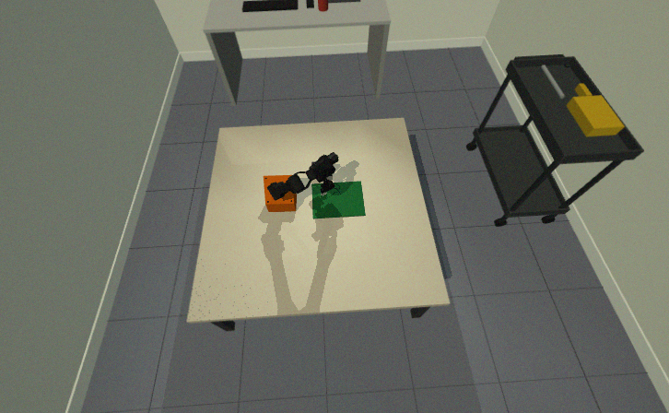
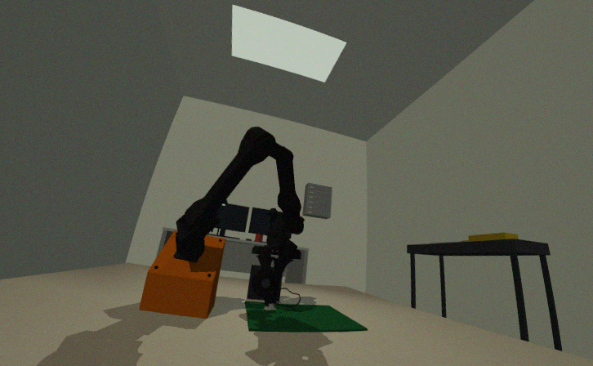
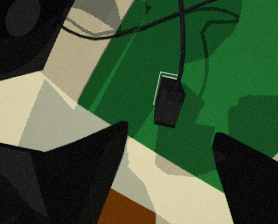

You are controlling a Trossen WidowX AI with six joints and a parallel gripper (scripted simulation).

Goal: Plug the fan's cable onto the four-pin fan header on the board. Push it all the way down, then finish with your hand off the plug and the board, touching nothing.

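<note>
The dark fan plug is 60 mm below my gripper tip. Also, from my gripper tip: black fan 140 mm to the left, 30 mm below, 10 mm behind; green board 100 mm below, 90 mm ahead, 40 mm to the right.
</note>
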